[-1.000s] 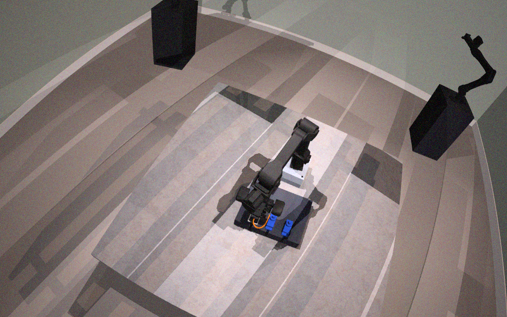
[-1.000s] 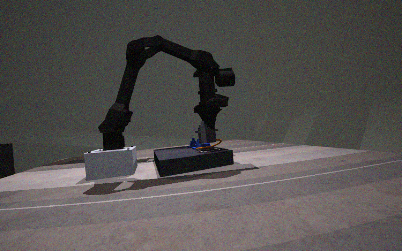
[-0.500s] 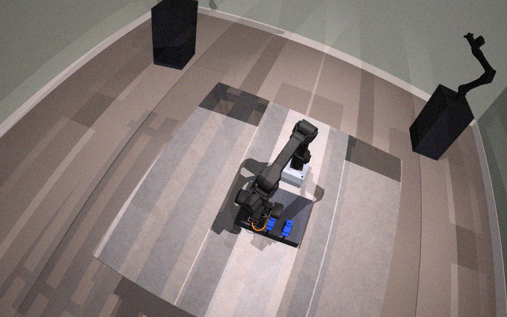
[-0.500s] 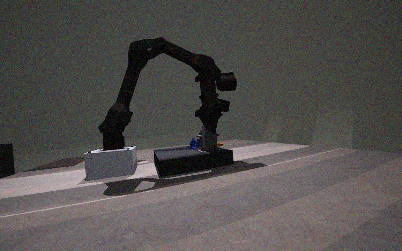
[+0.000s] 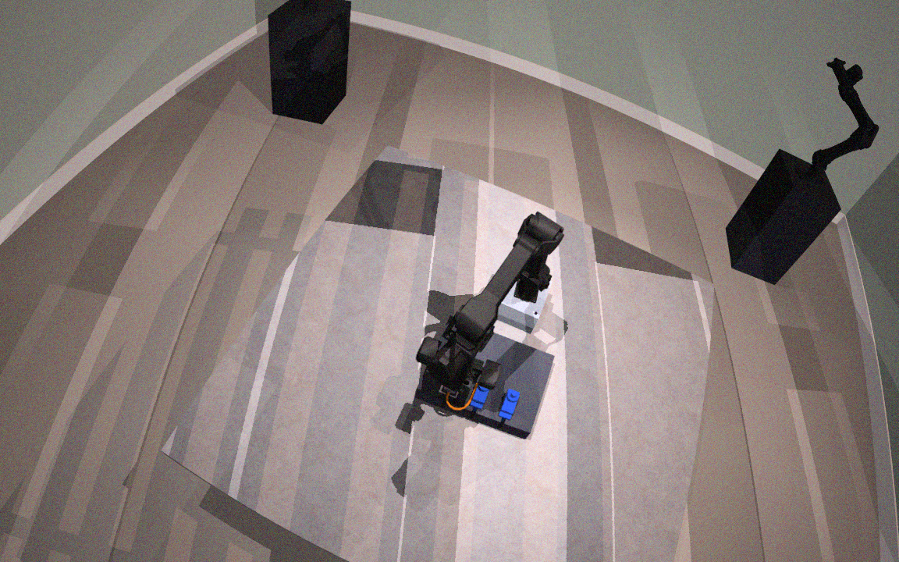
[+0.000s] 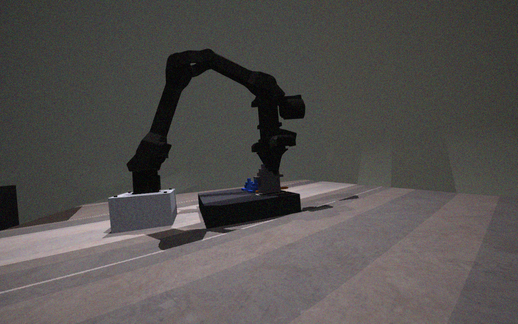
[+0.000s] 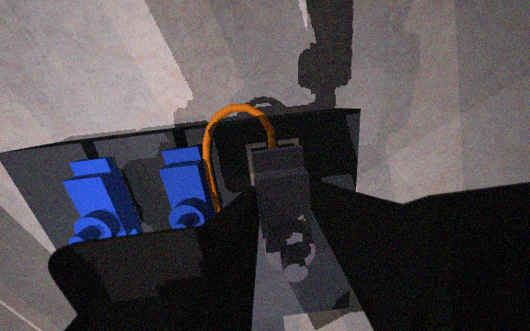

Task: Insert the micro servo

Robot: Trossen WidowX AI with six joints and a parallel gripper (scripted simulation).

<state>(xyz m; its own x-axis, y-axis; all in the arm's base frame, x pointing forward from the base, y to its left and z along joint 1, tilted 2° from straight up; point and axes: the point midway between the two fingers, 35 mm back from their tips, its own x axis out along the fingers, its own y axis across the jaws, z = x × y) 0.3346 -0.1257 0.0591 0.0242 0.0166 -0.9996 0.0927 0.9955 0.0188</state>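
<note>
Now: gripper tip 120 mm past the dark deck, 90 mm to the right of it and 80 mm above it.
</note>
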